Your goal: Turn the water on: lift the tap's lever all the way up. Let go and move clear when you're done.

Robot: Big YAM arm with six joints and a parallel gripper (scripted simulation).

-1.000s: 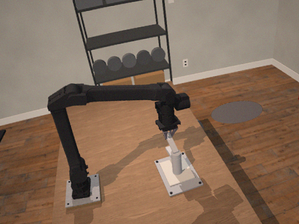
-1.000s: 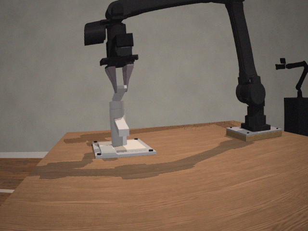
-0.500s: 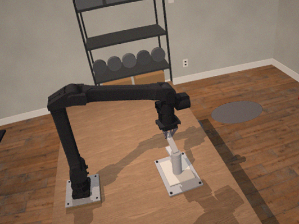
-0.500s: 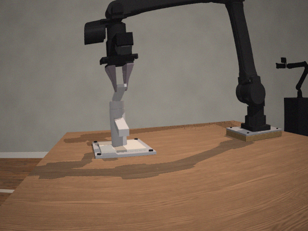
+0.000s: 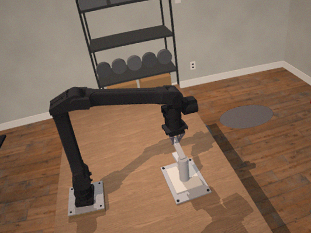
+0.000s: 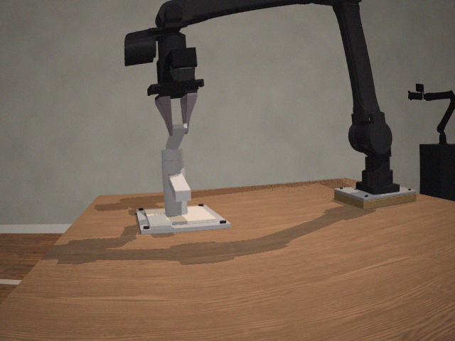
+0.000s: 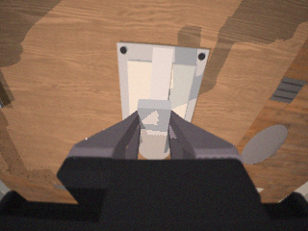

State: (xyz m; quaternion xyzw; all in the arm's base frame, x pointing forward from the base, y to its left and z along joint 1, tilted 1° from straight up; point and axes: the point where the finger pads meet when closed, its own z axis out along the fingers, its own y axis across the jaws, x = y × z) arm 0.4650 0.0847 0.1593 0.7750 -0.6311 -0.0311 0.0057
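My gripper is now 30 mm to the left of the lever, 10 mm short of it and 10 mm above it. From my hand the other things lie so: white tap: 80 mm below, 60 mm to the right, 10 mm ahead.
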